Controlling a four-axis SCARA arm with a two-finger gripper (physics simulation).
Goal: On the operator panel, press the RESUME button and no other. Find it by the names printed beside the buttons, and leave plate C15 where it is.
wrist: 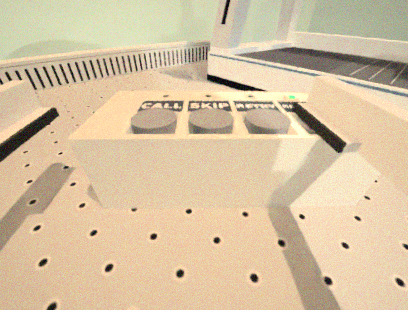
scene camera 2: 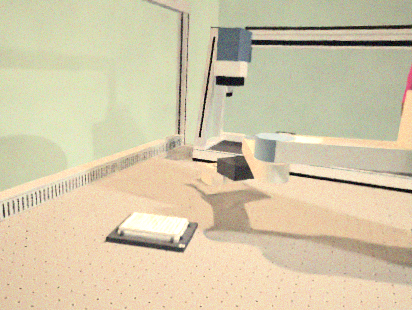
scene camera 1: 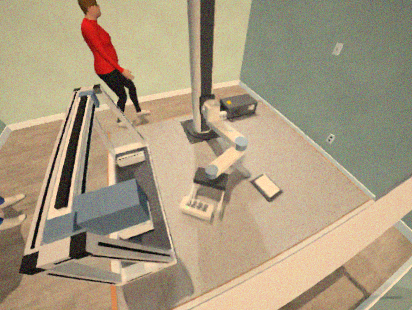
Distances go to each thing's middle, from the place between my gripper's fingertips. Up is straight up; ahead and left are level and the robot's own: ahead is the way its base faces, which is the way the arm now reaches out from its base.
I see my gripper 2 cm to the right of the call button (wrist: 156, 120) and 1 cm above it. Also, from my hand: skip button (wrist: 208, 120) (2 cm behind, 1 cm below); then retry button (wrist: 257, 121) (4 cm behind, 3 cm to the right, 1 cm below); then cream operator panel (wrist: 182, 170) (3 cm to the right, 3 cm below, 2 cm behind).
